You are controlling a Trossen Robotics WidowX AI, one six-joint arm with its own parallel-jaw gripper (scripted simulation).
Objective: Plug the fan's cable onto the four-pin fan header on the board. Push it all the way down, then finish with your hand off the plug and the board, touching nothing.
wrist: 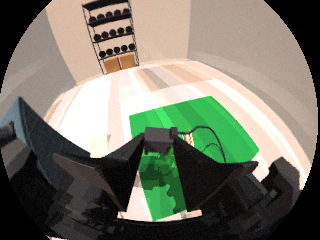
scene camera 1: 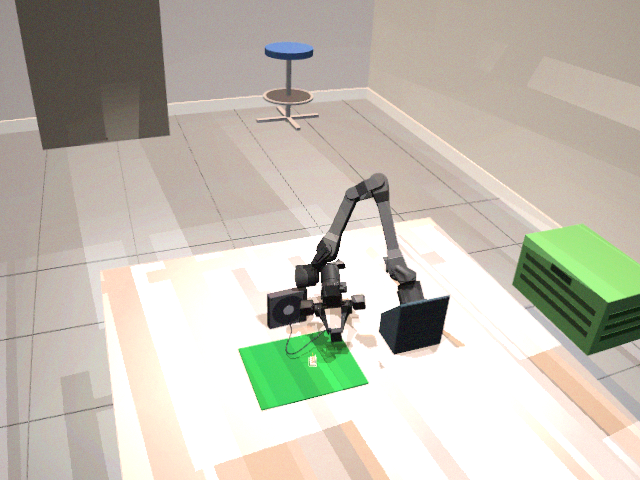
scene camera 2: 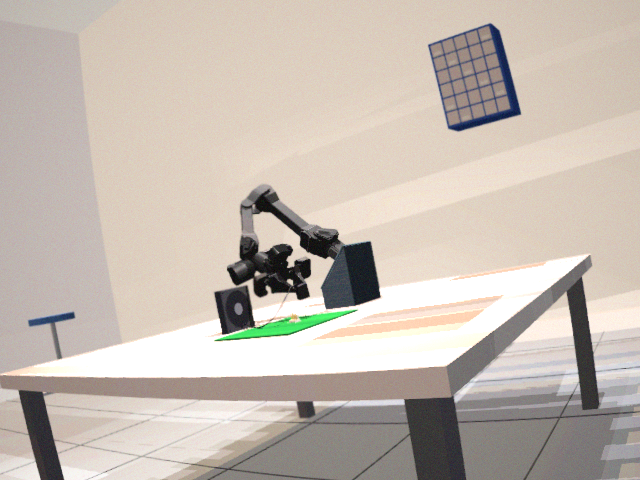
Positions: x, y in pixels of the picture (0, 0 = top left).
Scene:
my gripper: wrist 159, 137; scene camera 1; scene camera 2
same spot on my gripper: (scene camera 1: 319, 310) = (scene camera 2: 276, 276)
same spot on green board: (scene camera 2: 281, 327) = (scene camera 1: 287, 373)

